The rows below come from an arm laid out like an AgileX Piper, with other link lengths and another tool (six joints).
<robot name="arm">
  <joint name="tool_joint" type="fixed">
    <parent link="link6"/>
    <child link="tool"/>
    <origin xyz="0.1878 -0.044 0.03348" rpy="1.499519 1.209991 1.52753"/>
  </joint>
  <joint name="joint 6" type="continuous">
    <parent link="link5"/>
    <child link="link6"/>
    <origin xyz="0.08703 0 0.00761"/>
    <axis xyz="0.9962 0 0.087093"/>
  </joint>
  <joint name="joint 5" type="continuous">
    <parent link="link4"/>
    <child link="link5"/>
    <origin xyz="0 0 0"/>
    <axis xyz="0 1 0"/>
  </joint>
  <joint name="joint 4" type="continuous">
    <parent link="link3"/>
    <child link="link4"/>
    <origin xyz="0.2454 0 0.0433"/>
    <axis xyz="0.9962 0 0.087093"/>
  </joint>
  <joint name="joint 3" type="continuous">
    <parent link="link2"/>
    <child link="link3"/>
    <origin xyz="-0.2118 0 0.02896"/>
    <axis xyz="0 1 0"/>
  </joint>
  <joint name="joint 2" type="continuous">
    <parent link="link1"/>
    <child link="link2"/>
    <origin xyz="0 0 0"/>
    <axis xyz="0 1 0"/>
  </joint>
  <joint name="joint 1" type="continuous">
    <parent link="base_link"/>
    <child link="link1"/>
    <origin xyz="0 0 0.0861"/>
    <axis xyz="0 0 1"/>
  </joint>
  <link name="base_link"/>
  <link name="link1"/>
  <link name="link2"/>
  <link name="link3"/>
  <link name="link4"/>
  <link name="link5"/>
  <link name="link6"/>
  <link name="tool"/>
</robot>
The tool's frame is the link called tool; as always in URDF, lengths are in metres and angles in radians. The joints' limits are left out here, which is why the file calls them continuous.
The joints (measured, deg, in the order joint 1, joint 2, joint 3, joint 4, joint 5, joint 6), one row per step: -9.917, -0.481, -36.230, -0.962, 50.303, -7.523; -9.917, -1.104, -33.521, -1.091, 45.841, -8.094; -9.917, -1.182, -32.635, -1.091, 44.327, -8.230; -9.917, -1.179, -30.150, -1.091, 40.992, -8.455; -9.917, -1.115, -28.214, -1.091, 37.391, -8.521; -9.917, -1.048, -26.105, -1.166, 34.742, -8.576; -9.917, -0.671, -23.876, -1.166, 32.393, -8.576; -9.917, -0.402, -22.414, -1.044, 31.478, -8.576; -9.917, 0.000, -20.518, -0.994, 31.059, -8.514; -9.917, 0.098, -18.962, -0.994, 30.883, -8.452; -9.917, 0.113, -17.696, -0.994, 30.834, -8.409; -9.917, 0.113, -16.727, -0.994, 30.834, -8.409; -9.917, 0.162, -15.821, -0.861, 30.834, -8.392
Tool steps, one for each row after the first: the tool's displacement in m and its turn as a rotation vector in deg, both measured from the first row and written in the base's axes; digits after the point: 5 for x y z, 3 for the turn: 0.00668, -0.00108, 0.00338, -1.113, -2.209, 0.050; 0.00917, -0.00135, 0.00410, -1.385, -2.876, 0.085; 0.01651, -0.00229, 0.00044, -1.788, -3.662, 0.156; 0.02204, -0.00295, 0.00188, -2.168, -5.220, 0.204; 0.02777, -0.00390, -0.00290, -2.394, -5.659, 0.211; 0.03459, -0.00489, -0.01192, -2.371, -5.403, 0.257; 0.03906, -0.00532, -0.02122, -2.128, -4.618, 0.336; 0.04451, -0.00616, -0.03743, -1.696, -2.787, 0.377; 0.04790, -0.00676, -0.05053, -1.377, -1.343, 0.386; 0.05022, -0.00718, -0.06138, -1.120, -0.138, 0.393; 0.05180, -0.00746, -0.06983, -0.949, 0.816, 0.402; 0.05333, -0.00745, -0.07810, -0.643, 1.731, 0.457
